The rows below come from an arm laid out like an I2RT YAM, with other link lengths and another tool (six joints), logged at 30 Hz.
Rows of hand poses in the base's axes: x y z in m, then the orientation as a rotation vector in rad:
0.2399 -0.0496 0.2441 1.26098 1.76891 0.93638
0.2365 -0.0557 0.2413 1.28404 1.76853 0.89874
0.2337 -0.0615 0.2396 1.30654 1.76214 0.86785
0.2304 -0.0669 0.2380 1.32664 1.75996 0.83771
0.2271 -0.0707 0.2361 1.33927 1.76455 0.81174
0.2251 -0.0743 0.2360 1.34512 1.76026 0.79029
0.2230 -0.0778 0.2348 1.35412 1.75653 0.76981
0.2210 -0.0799 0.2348 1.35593 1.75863 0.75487
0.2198 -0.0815 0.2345 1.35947 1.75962 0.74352
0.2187 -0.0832 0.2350 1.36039 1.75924 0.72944
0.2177 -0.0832 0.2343 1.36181 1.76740 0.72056
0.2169 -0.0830 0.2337 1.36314 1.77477 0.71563
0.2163 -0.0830 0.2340 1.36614 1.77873 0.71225
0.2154 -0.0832 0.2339 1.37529 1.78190 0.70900
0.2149 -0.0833 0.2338 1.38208 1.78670 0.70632
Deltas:
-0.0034 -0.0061 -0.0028 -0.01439 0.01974 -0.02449
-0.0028 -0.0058 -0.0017 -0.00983 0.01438 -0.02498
-0.0033 -0.0054 -0.0016 -0.01023 0.01612 -0.02110
-0.0033 -0.0038 -0.0019 -0.01085 0.01599 -0.01236
-0.0020 -0.0036 -0.0001 -0.01167 0.00525 -0.01309
-0.0021 -0.0035 -0.0012 -0.00925 0.00725 -0.01366
-0.0020 -0.0021 0.0000 -0.00895 0.00615 -0.00515
-0.0012 -0.0016 -0.0003 -0.00565 0.00545 -0.00515
-0.0011 -0.0017 0.0005 -0.00898 0.00384 -0.00588
-0.0010 0.0000 -0.0007 -0.00454 0.00876 0.00085
-0.0008 0.0002 -0.0006 -0.00198 0.00714 0.00190
-0.0006 0.0000 0.0003 -0.00031 0.00523 -0.00021
-0.0009 -0.0002 -0.0001 0.00302 0.00788 -0.00323
-0.0005 -0.0001 -0.0001 0.00229 0.00763 -0.00105

